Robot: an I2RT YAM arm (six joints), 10 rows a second.
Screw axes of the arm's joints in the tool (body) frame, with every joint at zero. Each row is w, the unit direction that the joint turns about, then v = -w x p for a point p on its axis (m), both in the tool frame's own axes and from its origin. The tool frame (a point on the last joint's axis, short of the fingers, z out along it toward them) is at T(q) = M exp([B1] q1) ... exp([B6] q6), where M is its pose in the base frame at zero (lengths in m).
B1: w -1 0 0 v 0 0.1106 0
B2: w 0 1 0 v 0.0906 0 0.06
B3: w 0 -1 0 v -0.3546 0 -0.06
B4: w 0 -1 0 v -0.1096 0 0
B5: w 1 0 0 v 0 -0.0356 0
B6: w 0 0 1 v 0 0 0
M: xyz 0.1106 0 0.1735 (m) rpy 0 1.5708 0 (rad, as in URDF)
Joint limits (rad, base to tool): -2.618..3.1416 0..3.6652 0..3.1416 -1.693..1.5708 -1.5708..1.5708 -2.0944..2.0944
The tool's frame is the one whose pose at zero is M.
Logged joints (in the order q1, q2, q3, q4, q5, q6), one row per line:
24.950, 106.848, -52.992, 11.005, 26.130, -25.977
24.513, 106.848, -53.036, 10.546, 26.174, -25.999
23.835, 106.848, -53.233, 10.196, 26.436, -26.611
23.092, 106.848, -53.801, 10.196, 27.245, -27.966
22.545, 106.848, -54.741, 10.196, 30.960, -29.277
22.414, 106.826, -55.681, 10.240, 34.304, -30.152
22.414, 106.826, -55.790, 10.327, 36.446, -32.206
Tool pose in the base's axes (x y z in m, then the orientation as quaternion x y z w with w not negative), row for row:
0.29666, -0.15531, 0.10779, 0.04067, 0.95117, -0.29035, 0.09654
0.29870, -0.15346, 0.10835, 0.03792, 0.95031, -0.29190, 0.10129
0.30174, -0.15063, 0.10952, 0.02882, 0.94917, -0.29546, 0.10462
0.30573, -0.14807, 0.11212, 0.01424, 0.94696, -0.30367, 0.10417
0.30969, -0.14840, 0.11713, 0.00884, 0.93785, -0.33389, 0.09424
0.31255, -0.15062, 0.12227, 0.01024, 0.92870, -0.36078, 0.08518
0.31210, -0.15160, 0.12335, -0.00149, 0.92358, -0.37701, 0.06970
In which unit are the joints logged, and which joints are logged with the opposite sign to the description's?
The joints are logged in degrees. Opposite sign: q1, q3, q4.
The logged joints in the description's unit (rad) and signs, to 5 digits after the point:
-0.43546, 1.86485, 0.92488, -0.19207, 0.45605, -0.45338
-0.42783, 1.86485, 0.92565, -0.18406, 0.45682, -0.45377
-0.41600, 1.86485, 0.92909, -0.17795, 0.46140, -0.46445
-0.40303, 1.86485, 0.93900, -0.17795, 0.47551, -0.48810
-0.39348, 1.86485, 0.95541, -0.17795, 0.54035, -0.51098
-0.39120, 1.86447, 0.97182, -0.17872, 0.59872, -0.52625
-0.39120, 1.86447, 0.97372, -0.18024, 0.63610, -0.56210

